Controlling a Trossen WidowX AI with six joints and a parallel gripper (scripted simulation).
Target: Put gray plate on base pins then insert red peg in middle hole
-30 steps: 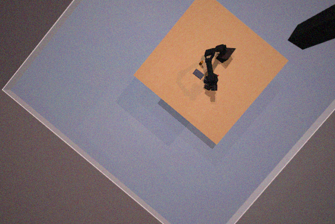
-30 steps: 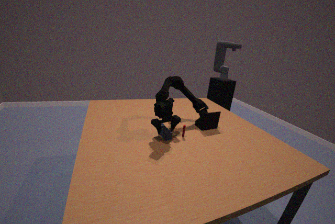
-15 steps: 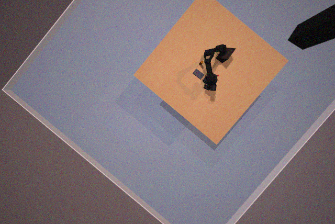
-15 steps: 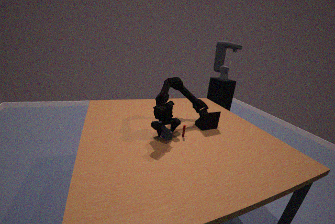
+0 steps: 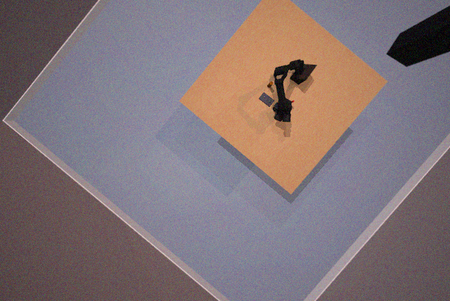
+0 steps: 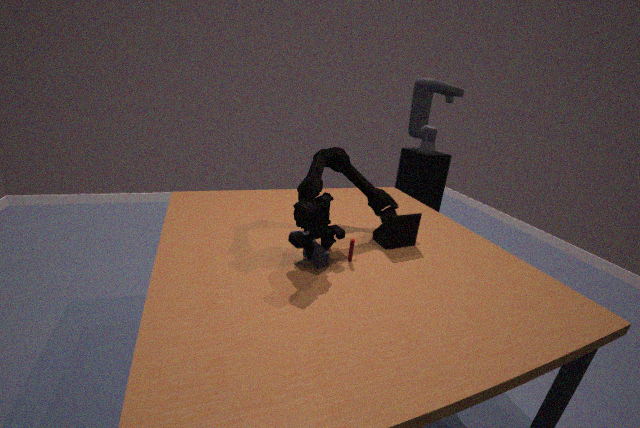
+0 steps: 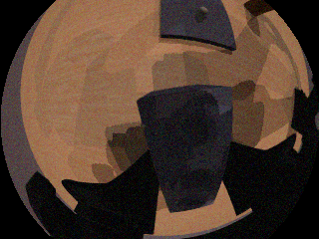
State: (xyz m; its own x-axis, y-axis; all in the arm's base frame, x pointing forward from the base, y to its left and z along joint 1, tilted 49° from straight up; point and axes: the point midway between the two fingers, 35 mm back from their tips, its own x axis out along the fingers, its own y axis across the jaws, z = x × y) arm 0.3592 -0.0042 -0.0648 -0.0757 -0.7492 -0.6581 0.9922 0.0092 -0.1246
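My gripper tip is 15 cm to the left of the base and 3 cm past it. From my gripper tip the other things lie so: gray plate (3 cm above); then red peg (11 cm behind, 4 cm to the left, 3 cm above).
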